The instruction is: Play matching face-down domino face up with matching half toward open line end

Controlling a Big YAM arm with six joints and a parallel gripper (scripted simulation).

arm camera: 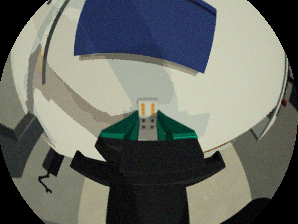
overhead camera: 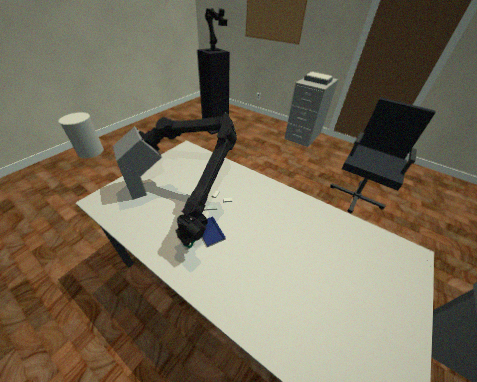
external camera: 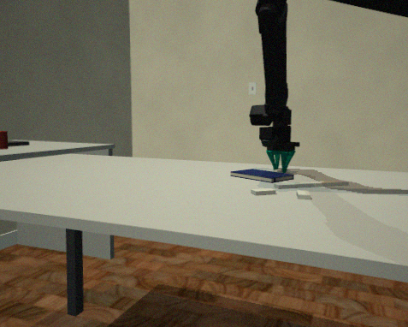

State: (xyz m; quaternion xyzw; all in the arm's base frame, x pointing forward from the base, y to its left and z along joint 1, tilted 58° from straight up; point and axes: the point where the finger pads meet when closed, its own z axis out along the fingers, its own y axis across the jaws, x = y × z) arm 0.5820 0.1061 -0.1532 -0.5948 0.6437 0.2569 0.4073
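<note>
My hand is 13 cm to the right of the book and 1 cm past it. From my hand the other things lie so: white domino (right at my hand).
</note>
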